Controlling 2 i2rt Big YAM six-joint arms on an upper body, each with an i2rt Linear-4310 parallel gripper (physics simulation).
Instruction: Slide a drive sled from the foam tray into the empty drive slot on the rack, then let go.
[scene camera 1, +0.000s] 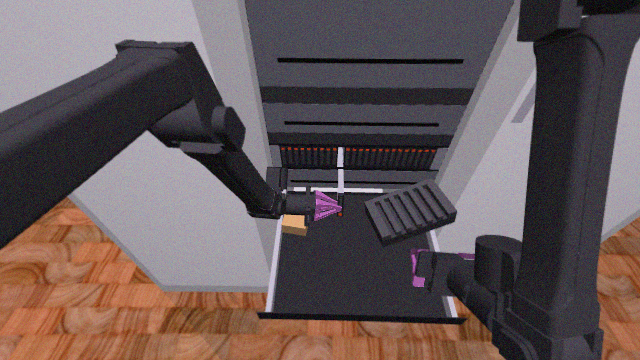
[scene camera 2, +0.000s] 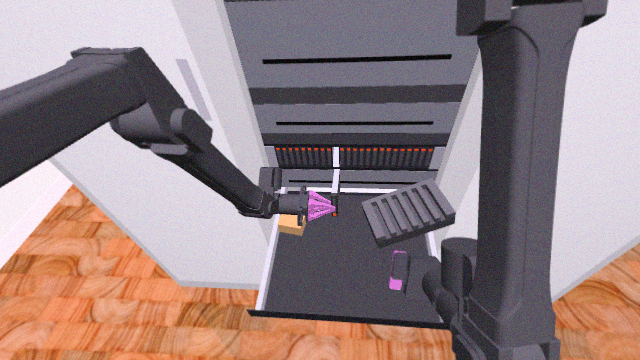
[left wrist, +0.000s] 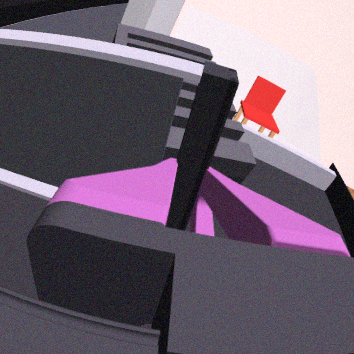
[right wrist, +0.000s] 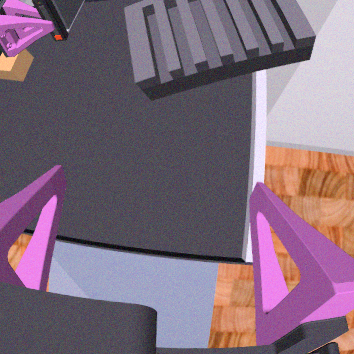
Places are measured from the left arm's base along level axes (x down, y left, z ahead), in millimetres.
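Where they show: left gripper, fingertip midpoint: (scene camera 1: 341, 207) (scene camera 2: 335, 207) (left wrist: 185, 174) (right wrist: 55, 21); right gripper, fingertip midpoint: (scene camera 1: 434, 253) (scene camera 2: 418, 256) (right wrist: 158, 182).
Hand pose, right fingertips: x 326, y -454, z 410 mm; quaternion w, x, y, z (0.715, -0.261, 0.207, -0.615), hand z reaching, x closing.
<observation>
After its pixels a point has its place.
My left gripper (scene camera 1: 341, 207) @[x 449, y -280, z 611 mm] (scene camera 2: 335, 208) @[x 449, y -280, z 611 mm] is shut on a drive sled (scene camera 1: 340, 181) @[x 412, y -277, z 672 mm] (scene camera 2: 336, 180) @[x 412, y -281, z 676 mm] (left wrist: 207, 135) @[x 423, y -269, z 613 mm], holding its dark, orange-marked front end. The sled's light body points toward the rack (scene camera 1: 370, 30) @[x 28, y -316, z 727 mm] (scene camera 2: 360, 27) @[x 26, y -334, z 727 mm]. Its far end meets the lower edge of the drive row (scene camera 1: 310, 158) @[x 378, y -192, z 727 mm] (scene camera 2: 305, 158) @[x 378, y -191, z 727 mm] in the scene views; their depth gap is unclear. A light strip (scene camera 1: 340, 156) @[x 412, y -279, z 771 mm] (scene camera 2: 336, 156) @[x 412, y -276, z 770 mm] in the row, between dark drives, lines up with the sled. My right gripper (scene camera 1: 417, 269) (scene camera 2: 395, 270) (right wrist: 158, 182) @[x 326, y -454, z 410 mm] is open and empty, nearer the front than the foam tray (scene camera 1: 422, 227) @[x 487, y -503, z 575 mm] (scene camera 2: 417, 231) @[x 496, y -500, z 572 mm] (right wrist: 225, 71) @[x 502, y -493, z 570 mm].
A dark pulled-out shelf (scene camera 1: 350, 285) @[x 546, y -304, z 432 mm] (scene camera 2: 325, 280) @[x 545, y -259, z 445 mm] (right wrist: 165, 140) @[x 546, y -424, z 488 mm] with light side rails lies below both grippers. An orange-tan block (scene camera 1: 295, 225) @[x 506, y -153, z 585 mm] (scene camera 2: 291, 225) @[x 505, y -154, z 584 mm] (right wrist: 17, 67) @[x 520, y -183, z 587 mm] sits at its left, under the left gripper. Pale panels flank the rack. A red chair (left wrist: 265, 102) stands far off.
</observation>
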